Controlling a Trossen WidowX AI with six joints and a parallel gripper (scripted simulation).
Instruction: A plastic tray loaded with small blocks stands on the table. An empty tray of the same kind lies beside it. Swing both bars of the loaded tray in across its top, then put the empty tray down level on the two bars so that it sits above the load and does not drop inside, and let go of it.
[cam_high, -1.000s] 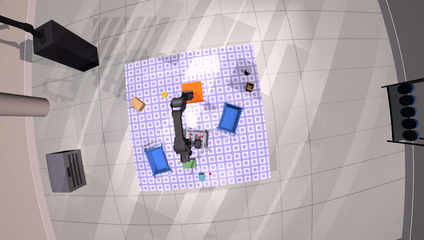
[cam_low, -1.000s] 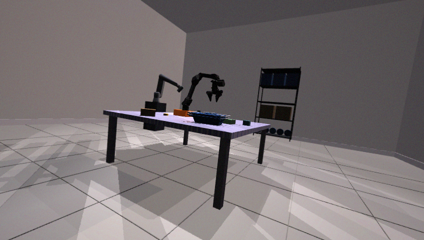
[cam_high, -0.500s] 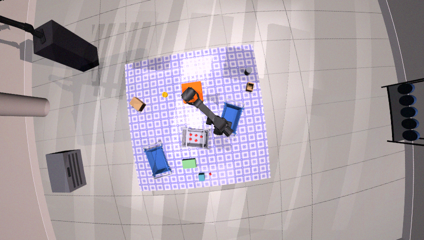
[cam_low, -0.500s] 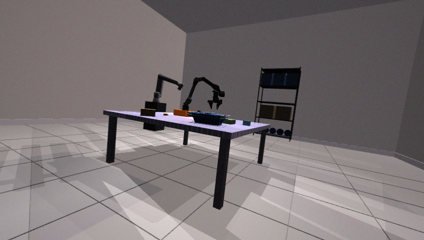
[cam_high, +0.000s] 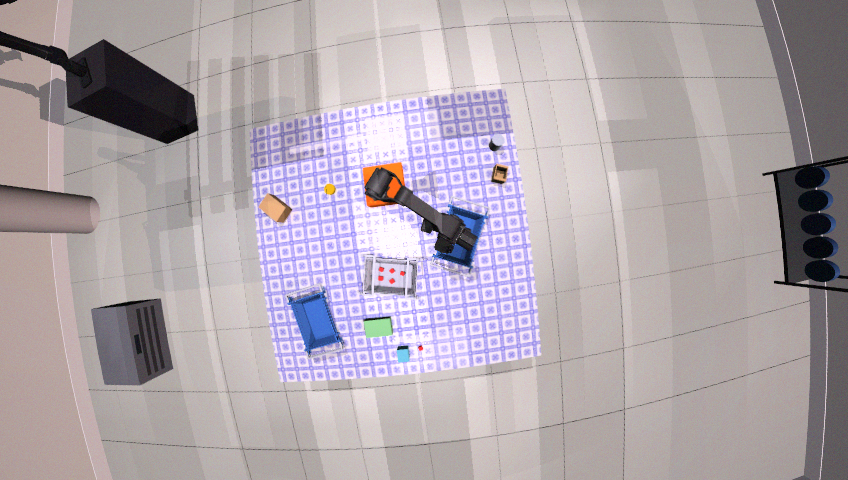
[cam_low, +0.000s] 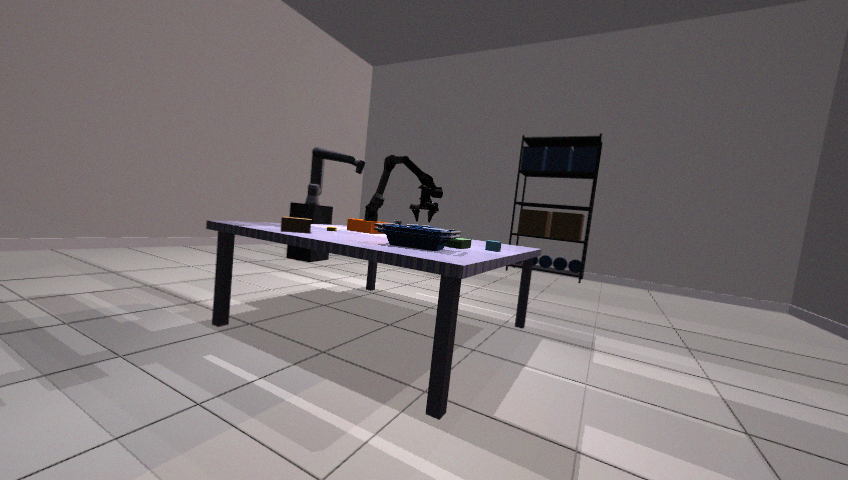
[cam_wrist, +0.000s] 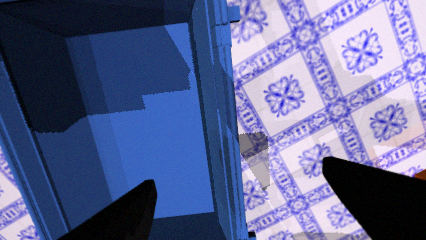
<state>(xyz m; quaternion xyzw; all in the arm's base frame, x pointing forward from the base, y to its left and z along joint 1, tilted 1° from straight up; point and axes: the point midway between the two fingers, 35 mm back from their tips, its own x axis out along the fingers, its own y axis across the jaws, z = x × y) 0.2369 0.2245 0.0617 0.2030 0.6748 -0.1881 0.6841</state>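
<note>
Now: the blue tray 40 mm ahead of my gripper tip, 60 mm to the left of it and 50 mm below it. From my gripper tip the other things lie so: grey cylinder (320 mm behind, 340 mm to the left, 50 mm below); small brown box (180 mm behind, 310 mm to the left, 70 mm below); green block (340 mm ahead, 400 mm to the right, 70 mm below).
</note>
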